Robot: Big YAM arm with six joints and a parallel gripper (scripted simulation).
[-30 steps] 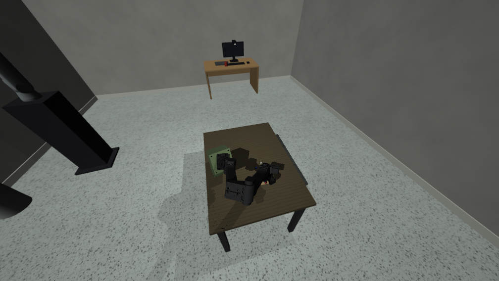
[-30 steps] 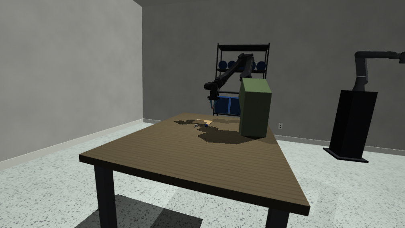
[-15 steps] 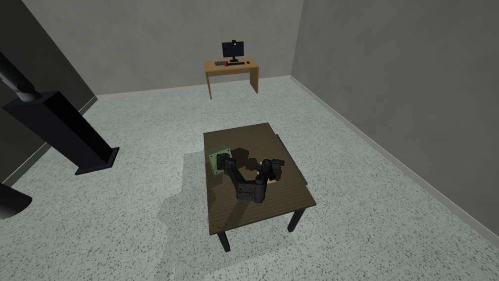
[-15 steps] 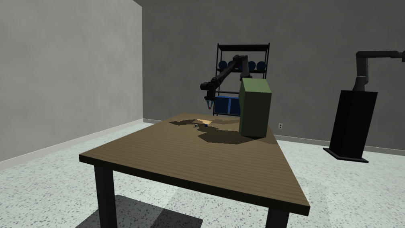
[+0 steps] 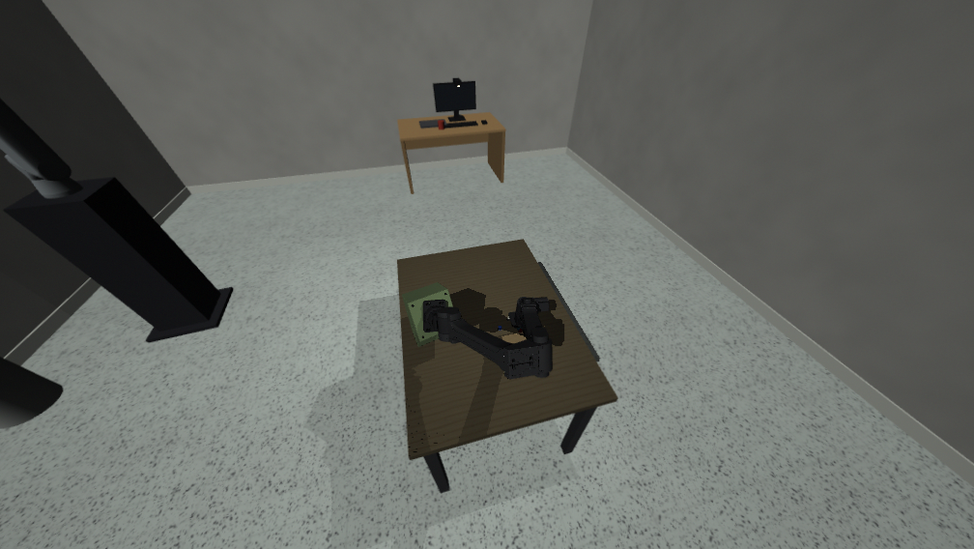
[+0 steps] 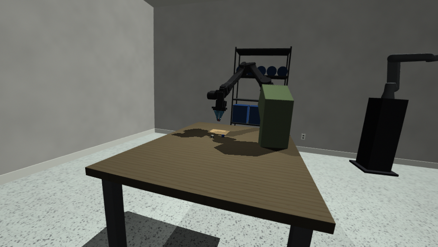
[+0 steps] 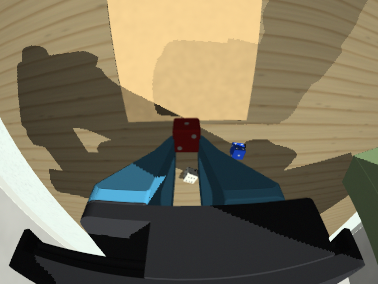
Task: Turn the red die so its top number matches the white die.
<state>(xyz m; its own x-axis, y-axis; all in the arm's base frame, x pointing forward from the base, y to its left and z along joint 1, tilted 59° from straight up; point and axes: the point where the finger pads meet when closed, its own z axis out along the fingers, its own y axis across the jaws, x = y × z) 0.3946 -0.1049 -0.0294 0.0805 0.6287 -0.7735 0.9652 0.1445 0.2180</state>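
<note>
Now: hand 3 cm to the left of the tan mat and 10 cm above it. The rest, counted from my hand: white die 1 cm ahead, 14 cm to the left, 10 cm below; red die 1 cm to the right, 1 cm below; blue die 6 cm behind, 10 cm to the left, 10 cm below.
</note>
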